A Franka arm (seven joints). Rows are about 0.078 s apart.
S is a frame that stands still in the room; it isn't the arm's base.
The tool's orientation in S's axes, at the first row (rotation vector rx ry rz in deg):
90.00, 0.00, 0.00
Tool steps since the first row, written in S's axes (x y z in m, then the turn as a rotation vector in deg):
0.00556, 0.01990, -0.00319, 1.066, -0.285, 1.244
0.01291, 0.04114, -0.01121, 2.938, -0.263, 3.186
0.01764, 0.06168, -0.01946, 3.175, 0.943, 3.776
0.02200, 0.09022, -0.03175, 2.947, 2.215, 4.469
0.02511, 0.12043, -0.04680, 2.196, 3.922, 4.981
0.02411, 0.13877, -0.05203, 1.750, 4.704, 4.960
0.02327, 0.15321, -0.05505, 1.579, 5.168, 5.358
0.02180, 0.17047, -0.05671, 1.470, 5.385, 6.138
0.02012, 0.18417, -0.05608, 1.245, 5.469, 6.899
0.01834, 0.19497, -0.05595, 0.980, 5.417, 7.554
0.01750, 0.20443, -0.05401, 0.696, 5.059, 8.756
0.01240, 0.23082, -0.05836, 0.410, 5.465, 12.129
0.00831, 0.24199, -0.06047, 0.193, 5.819, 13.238
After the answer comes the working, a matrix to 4 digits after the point.
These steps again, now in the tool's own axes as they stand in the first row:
0.00556, -0.00319, -0.01990, 1.066, 1.244, 0.285
0.01291, -0.01121, -0.04114, 2.938, 3.186, 0.263
0.01764, -0.01946, -0.06168, 3.175, 3.776, -0.943
0.02200, -0.03175, -0.09022, 2.947, 4.469, -2.215
0.02511, -0.04680, -0.12043, 2.196, 4.981, -3.922
0.02411, -0.05203, -0.13877, 1.750, 4.960, -4.704
0.02327, -0.05505, -0.15321, 1.579, 5.358, -5.168
0.02180, -0.05671, -0.17047, 1.470, 6.138, -5.385
0.02012, -0.05608, -0.18417, 1.245, 6.899, -5.469
0.01834, -0.05595, -0.19497, 0.980, 7.554, -5.417
0.01750, -0.05401, -0.20443, 0.696, 8.756, -5.059
0.01240, -0.05836, -0.23082, 0.410, 12.129, -5.465
0.00831, -0.06047, -0.24199, 0.193, 13.238, -5.819

The tool's axes in the first row as the columns of a matrix, in S's axes (rounded; the answer above uses it unrounded):
1.0000, 0.0000, 0.0000
0.0000, 0.0000, -1.0000
0.0000, 1.0000, 0.0000

